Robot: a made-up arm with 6 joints.
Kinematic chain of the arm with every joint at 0, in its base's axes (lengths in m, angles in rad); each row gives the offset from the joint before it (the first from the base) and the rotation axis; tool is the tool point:
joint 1: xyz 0 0 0.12 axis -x
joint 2: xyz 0.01 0 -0.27 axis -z
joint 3: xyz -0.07 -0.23 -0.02 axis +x
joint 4: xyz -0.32 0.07 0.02 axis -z
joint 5: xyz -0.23 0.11 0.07 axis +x
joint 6: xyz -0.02 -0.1 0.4 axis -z
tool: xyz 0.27 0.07 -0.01
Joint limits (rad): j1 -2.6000..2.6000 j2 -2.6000..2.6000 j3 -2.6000..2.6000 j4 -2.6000..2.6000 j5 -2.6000..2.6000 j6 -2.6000..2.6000
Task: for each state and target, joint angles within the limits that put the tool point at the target. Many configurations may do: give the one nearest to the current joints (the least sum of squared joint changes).
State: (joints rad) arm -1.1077 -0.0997 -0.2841 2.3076 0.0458 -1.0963
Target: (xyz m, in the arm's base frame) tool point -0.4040 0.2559 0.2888
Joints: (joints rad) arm -1.1119 -0.2109 -0.7650 1.8420 0.7581 -1.3282
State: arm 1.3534 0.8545 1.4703 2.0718 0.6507 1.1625
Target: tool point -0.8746 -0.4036 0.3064
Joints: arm 1.2324 0.5136 2.0791 1.8483 0.1515 1.1137
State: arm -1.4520 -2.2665 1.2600 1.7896 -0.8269 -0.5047
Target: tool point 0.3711 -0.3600 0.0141
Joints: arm -1.5547 -1.9220 1.1763 0.7554 -0.5919 -1.2329
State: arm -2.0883 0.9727 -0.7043 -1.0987 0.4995 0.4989
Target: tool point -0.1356 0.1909 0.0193
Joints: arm -1.8968 0.4849 -0.6141 -1.2594 0.8946 0.8763
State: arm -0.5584 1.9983 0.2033 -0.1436 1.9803 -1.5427
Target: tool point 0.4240 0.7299 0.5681
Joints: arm -0.8369 2.5015 0.1917 0.1593 1.9389 -1.8401
